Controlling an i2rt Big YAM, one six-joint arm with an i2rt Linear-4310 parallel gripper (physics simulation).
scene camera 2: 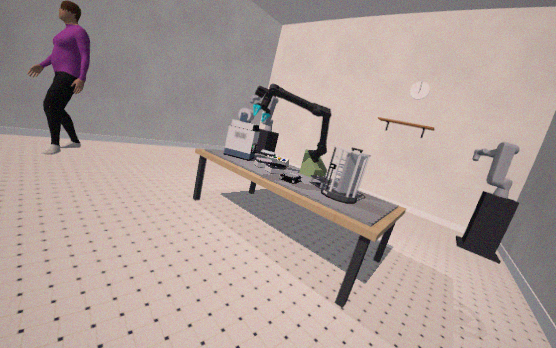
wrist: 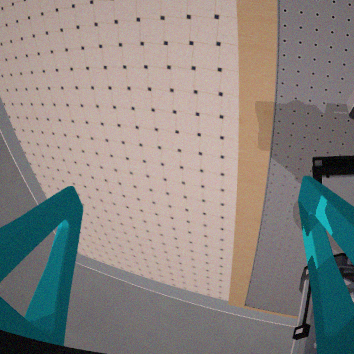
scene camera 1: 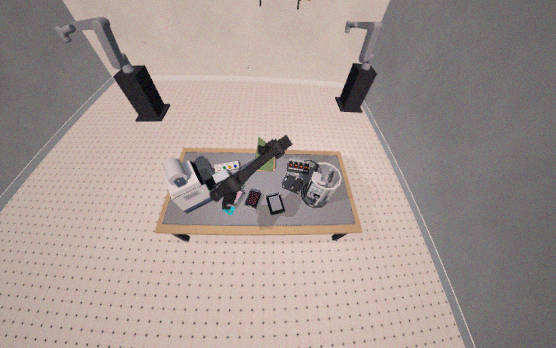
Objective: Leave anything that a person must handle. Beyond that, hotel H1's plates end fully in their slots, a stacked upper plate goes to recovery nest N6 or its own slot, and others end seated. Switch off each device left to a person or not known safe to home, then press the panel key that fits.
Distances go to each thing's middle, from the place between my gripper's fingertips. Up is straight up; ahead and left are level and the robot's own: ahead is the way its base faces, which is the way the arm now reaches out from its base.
Now: the clear round plate hotel point(scene camera 2: 346, 170) 650 mm to the left of my hand, 270 mm behind it and 210 mm below it.
